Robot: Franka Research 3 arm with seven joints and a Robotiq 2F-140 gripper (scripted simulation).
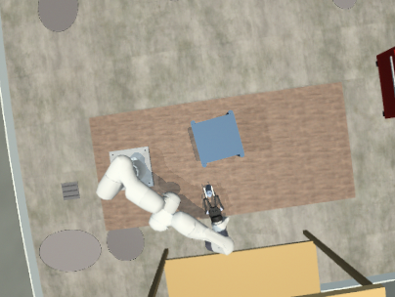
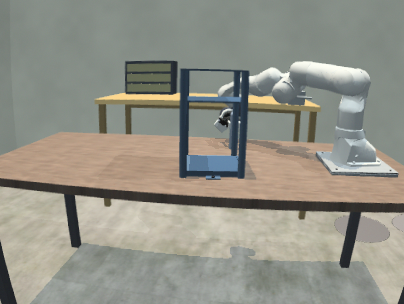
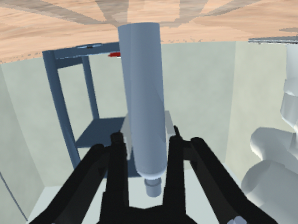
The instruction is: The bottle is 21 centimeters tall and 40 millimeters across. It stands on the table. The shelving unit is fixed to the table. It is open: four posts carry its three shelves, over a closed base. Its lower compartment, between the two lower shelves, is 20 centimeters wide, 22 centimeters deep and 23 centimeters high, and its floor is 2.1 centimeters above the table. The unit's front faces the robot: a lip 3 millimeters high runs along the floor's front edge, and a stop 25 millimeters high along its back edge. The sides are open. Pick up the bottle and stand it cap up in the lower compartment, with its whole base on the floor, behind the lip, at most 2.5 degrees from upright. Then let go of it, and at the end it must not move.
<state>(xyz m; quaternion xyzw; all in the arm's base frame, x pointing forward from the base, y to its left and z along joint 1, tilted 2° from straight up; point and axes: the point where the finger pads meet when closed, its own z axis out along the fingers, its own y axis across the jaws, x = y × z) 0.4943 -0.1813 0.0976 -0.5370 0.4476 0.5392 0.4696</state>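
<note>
Now: hand 7 cm short of the shelving unit, 33 cm to the right of it and 7 cm below it.
</note>
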